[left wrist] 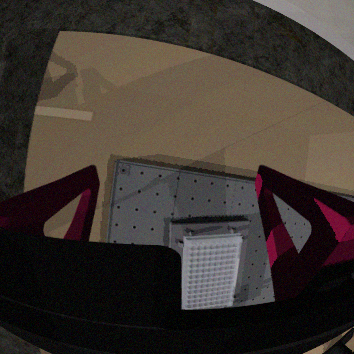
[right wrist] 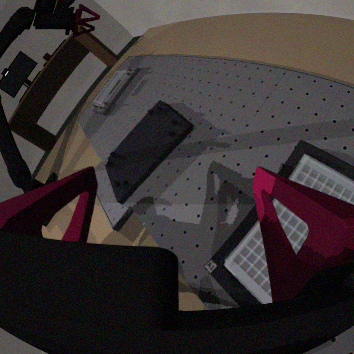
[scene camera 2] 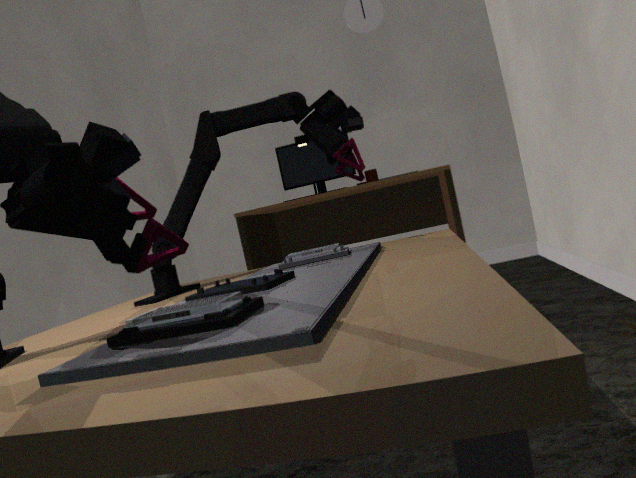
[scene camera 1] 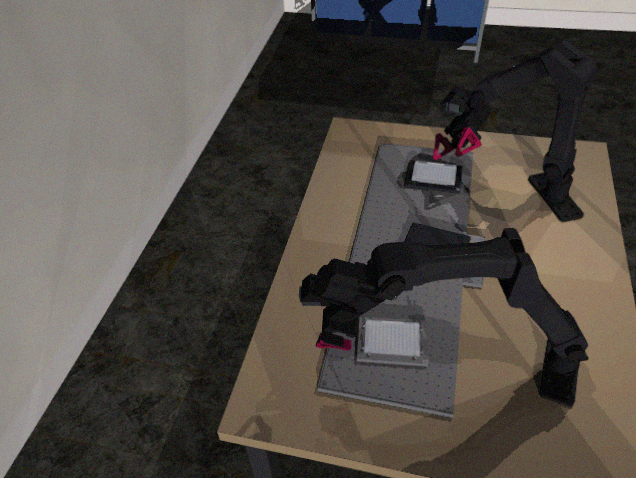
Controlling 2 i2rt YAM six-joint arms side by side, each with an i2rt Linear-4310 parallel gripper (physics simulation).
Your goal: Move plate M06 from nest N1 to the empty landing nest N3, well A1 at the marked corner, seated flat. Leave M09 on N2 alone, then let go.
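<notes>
A white well plate (scene camera 1: 434,173) (scene camera 2: 185,310) (right wrist: 247,255) sits on a dark nest (scene camera 1: 431,187) (right wrist: 227,285) at the far end in scene camera 1. Another white plate (scene camera 1: 392,338) (scene camera 2: 316,253) (left wrist: 210,272) (right wrist: 112,90) sits on a grey nest (scene camera 1: 390,359) (left wrist: 179,228) at the near end. Plate and nest labels are unreadable. A dark nest (scene camera 1: 437,233) (scene camera 2: 251,282) (right wrist: 150,150) between them is empty. My right gripper (scene camera 1: 448,155) (scene camera 2: 168,229) (right wrist: 174,175) is open above the far plate's edge, apart from it. My left gripper (scene camera 1: 334,343) (scene camera 2: 354,167) (left wrist: 176,173) is open beside and above the near plate.
The nests stand on a grey perforated board (scene camera 1: 390,218) (scene camera 2: 329,287) (left wrist: 150,200) on a wooden table (scene camera 1: 277,318) (scene camera 2: 437,308). In scene camera 1 the left arm (scene camera 1: 452,259) reaches across the board near the empty nest. A desk (scene camera 2: 344,205) with a monitor (scene camera 2: 303,167) stands behind.
</notes>
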